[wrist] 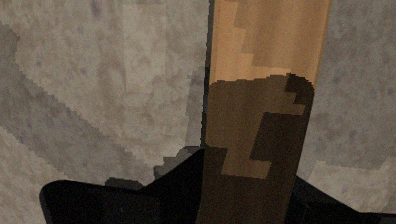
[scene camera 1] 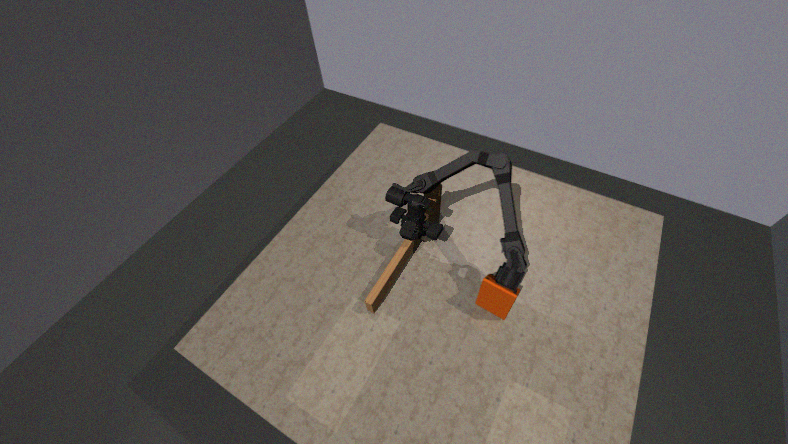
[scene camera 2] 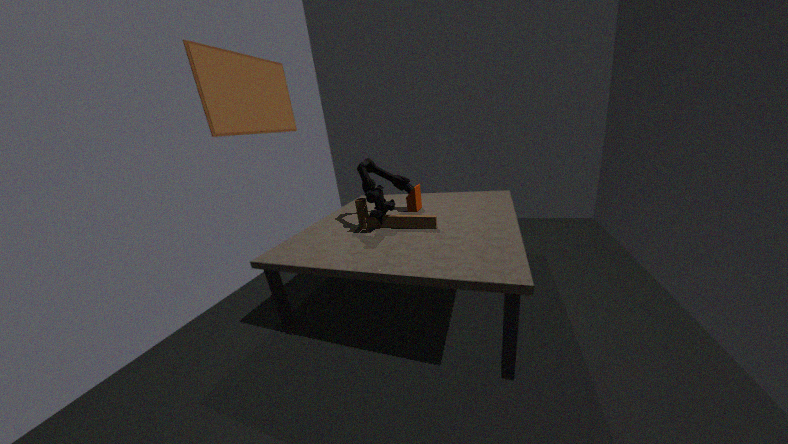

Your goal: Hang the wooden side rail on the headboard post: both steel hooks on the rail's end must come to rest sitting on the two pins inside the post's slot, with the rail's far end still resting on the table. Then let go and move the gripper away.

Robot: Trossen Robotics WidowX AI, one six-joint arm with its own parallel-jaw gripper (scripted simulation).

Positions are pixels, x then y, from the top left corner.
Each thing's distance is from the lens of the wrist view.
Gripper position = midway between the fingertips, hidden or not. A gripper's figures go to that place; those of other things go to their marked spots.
my gripper (wrist: 230, 158): 11 cm
wooden side rail (wrist: 264, 69): 5 cm
